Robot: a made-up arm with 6 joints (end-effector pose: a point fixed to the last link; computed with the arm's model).
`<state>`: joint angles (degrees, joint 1 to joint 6).
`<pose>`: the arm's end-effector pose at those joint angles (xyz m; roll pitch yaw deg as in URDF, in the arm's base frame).
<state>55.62 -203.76 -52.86 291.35 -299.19 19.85</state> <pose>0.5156 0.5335 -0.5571 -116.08 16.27 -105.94</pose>
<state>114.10 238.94 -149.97 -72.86 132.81 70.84</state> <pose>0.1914 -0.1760 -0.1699 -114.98 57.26 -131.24</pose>
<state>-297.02 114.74 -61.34 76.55 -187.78 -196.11</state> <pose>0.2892 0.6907 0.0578 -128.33 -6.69 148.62</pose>
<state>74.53 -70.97 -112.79 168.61 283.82 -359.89</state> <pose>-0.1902 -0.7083 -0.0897 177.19 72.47 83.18</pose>
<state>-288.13 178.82 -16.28 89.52 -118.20 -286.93</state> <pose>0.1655 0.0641 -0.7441 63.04 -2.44 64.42</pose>
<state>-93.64 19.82 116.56 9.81 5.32 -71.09</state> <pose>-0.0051 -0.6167 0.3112 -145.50 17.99 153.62</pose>
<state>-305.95 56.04 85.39 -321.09 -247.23 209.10</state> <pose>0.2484 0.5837 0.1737 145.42 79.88 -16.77</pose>
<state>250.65 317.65 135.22 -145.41 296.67 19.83</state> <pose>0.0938 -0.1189 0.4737 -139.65 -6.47 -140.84</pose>
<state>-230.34 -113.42 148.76 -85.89 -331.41 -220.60</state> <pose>0.1874 -0.1318 0.4132 45.78 2.95 175.10</pose>
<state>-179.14 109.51 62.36 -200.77 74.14 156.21</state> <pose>-0.8157 -0.1084 -0.4629 -107.87 62.15 95.11</pose>
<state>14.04 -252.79 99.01 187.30 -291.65 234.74</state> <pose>0.5127 0.1369 -0.5143 145.03 25.71 125.77</pose>
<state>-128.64 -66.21 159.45 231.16 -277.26 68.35</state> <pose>-0.0189 0.1630 0.5261 -33.90 42.29 108.20</pose>
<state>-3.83 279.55 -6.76 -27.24 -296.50 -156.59</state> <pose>-1.1034 0.0265 0.4625 -18.89 30.35 -172.75</pose>
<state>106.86 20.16 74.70 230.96 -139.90 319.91</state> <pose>-0.2594 0.4195 0.6620 -109.93 -5.13 166.58</pose>
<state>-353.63 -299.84 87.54 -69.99 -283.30 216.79</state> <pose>0.7389 -0.0621 0.0661 113.18 18.93 4.44</pose>
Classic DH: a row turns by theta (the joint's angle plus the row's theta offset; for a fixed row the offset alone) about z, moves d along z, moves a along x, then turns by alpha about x. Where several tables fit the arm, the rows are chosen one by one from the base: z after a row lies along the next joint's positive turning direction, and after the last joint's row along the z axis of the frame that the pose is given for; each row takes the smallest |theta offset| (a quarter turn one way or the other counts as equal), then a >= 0, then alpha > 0; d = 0 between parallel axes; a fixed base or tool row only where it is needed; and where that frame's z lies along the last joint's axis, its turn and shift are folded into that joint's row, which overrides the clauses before.
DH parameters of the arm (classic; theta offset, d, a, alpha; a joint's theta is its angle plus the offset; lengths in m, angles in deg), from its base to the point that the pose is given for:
joint 1: 0 0.184 0 -90
joint 2: -90 0 0.616 0
joint 3: 90 0.031 0 90
joint 4: 0 0.418 0 -90
joint 5: 0 0 0 90
joint 6: 0 0.191 0 0

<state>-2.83 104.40 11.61 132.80 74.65 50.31</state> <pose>1.0795 0.1130 -0.0622 -3.47 -61.73 -125.48</pose>
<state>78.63 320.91 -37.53 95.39 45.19 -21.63</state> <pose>-0.3458 -0.8780 0.7776 -84.30 -8.31 122.59</pose>
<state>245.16 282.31 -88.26 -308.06 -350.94 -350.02</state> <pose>0.3719 0.6732 -0.2686 -165.58 -15.24 0.41</pose>
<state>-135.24 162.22 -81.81 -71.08 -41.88 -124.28</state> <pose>-0.4141 -0.6242 -0.2685 51.26 -57.37 30.94</pose>
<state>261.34 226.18 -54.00 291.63 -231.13 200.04</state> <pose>-0.0370 0.4691 -0.5453 34.06 45.30 -172.16</pose>
